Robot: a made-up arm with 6 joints. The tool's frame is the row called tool. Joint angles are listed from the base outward. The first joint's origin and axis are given. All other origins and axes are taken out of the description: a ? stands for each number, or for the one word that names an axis. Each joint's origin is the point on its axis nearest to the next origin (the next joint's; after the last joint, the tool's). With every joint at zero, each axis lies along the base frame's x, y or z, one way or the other. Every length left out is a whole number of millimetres.
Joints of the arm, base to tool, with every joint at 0 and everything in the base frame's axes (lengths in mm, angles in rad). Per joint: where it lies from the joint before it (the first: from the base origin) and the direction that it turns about. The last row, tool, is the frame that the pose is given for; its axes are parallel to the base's.
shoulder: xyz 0 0 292 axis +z
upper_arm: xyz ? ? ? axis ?
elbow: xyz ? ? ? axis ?
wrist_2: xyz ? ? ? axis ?
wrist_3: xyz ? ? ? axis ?
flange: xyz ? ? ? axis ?
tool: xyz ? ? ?
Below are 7 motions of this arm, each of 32 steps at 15 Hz.
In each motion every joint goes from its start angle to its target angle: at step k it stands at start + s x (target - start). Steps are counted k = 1, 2, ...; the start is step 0. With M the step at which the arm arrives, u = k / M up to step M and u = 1 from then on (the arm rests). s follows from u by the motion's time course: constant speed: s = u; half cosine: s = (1 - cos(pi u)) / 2; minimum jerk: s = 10 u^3 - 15 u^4 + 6 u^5.
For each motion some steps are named. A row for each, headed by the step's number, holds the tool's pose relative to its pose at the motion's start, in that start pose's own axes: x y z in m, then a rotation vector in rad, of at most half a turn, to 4 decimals.
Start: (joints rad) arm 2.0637 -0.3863 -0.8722 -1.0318 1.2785 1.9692
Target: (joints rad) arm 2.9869 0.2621 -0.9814 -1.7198 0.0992 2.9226
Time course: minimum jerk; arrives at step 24
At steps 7, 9, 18, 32:
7: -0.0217 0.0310 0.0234 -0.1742 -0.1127 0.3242
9: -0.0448 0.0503 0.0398 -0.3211 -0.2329 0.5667
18: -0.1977 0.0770 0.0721 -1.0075 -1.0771 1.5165
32: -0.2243 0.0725 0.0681 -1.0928 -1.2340 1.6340

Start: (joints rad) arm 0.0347 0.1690 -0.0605 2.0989 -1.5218 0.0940
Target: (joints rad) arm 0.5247 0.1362 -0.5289 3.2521 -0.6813 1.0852
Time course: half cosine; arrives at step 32
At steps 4, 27, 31, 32:
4: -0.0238 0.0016 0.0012 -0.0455 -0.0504 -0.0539
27: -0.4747 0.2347 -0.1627 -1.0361 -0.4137 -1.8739
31: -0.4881 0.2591 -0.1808 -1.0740 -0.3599 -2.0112
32: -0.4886 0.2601 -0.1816 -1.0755 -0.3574 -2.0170

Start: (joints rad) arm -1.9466 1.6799 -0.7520 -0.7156 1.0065 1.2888
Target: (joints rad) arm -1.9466 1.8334 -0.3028 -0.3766 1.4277 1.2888
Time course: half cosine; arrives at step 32
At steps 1, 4, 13, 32:
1: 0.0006 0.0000 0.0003 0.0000 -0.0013 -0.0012
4: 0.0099 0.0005 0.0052 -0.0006 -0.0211 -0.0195
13: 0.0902 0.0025 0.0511 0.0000 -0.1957 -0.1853
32: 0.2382 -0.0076 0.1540 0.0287 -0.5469 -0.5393

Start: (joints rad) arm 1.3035 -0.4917 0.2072 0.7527 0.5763 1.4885
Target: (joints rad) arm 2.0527 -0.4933 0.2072 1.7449 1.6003 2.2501
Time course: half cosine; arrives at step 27
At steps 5, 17, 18, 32:
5: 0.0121 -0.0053 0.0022 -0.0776 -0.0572 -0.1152
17: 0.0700 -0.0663 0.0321 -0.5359 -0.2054 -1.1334
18: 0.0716 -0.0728 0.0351 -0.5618 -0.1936 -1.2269
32: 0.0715 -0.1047 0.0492 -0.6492 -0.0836 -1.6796

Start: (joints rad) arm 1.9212 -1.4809 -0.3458 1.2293 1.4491 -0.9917
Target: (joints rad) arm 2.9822 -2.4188 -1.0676 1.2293 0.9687 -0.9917
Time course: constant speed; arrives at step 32
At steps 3, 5, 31, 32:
3: -0.0775 0.0377 0.0257 0.0078 -0.0759 -0.0491
5: -0.1310 0.0636 0.0364 0.0150 -0.1263 -0.0827
31: -0.6706 0.4530 -0.2456 0.2728 -0.7520 -0.5503
32: -0.6774 0.4692 -0.2662 0.2892 -0.7746 -0.5681

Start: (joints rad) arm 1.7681 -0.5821 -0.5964 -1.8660 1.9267 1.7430
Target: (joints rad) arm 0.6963 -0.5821 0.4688 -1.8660 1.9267 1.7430
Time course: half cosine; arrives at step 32
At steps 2, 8, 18, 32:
2: -0.0015 0.0016 0.0052 0.0120 0.0057 -0.0060
8: -0.0162 0.0197 0.0812 0.1859 0.0755 -0.0932
18: -0.0233 -0.0104 0.3323 0.7882 0.1551 -0.3949
32: -0.0688 -0.1287 0.5000 1.3172 0.0111 -0.6600

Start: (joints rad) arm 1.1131 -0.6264 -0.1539 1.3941 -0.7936 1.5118
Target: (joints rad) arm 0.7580 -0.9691 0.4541 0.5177 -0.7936 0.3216
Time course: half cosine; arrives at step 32
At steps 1, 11, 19, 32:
1: -0.0006 0.0009 -0.0010 0.0058 0.0005 0.0003
11: -0.0842 0.0977 -0.0938 0.6264 0.0579 -0.0106
19: -0.2537 0.2242 -0.1635 1.4782 0.1032 -0.1952
32: -0.4362 0.3049 -0.1627 2.1622 -0.0140 -0.5389

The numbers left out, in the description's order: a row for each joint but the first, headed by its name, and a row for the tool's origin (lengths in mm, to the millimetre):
upper_arm: xyz 0 0 0, axis +y
elbow: xyz 0 0 675, axis -y
wrist_2: xyz 461 0 0, axis -x
wrist_3: xyz 0 -226 0, axis -y
flange: xyz 0 0 0, axis -x
tool: xyz 0 0 0

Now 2 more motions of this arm.
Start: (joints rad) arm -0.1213 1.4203 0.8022 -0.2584 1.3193 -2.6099
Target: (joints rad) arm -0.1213 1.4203 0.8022 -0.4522 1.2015 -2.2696
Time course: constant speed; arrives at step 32
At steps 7, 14, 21, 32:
7: -0.0093 -0.0014 0.0020 -0.0633 -0.0438 0.0206
14: -0.0185 -0.0031 0.0037 -0.1256 -0.0889 0.0377
21: -0.0278 -0.0052 0.0052 -0.1865 -0.1351 0.0513
32: -0.0422 -0.0091 0.0072 -0.2797 -0.2095 0.0654

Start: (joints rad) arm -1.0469 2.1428 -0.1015 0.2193 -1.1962 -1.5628
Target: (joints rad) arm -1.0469 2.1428 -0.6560 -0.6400 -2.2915 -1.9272
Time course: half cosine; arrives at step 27
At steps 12, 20, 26, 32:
12: 0.1605 -0.0832 -0.0374 0.1866 0.3112 -0.7013
20: 0.2813 -0.2159 -0.1011 0.2488 0.5651 -1.4556
26: 0.3096 -0.2703 -0.1284 0.2269 0.6471 -1.7185
32: 0.3101 -0.2715 -0.1290 0.2262 0.6489 -1.7242

